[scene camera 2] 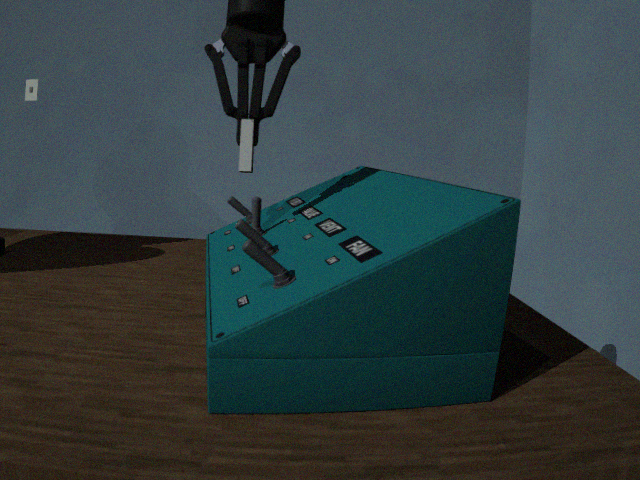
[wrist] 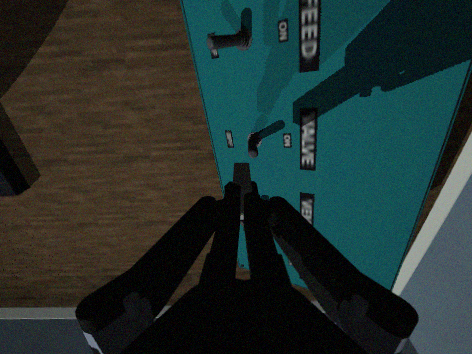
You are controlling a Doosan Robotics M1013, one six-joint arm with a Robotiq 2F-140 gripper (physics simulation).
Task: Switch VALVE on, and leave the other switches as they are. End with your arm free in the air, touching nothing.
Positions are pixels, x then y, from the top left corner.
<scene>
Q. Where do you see a teal panel box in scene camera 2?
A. At 396, 288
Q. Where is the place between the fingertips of my gripper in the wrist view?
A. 241, 174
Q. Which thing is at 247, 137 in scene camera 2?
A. My gripper.
</scene>
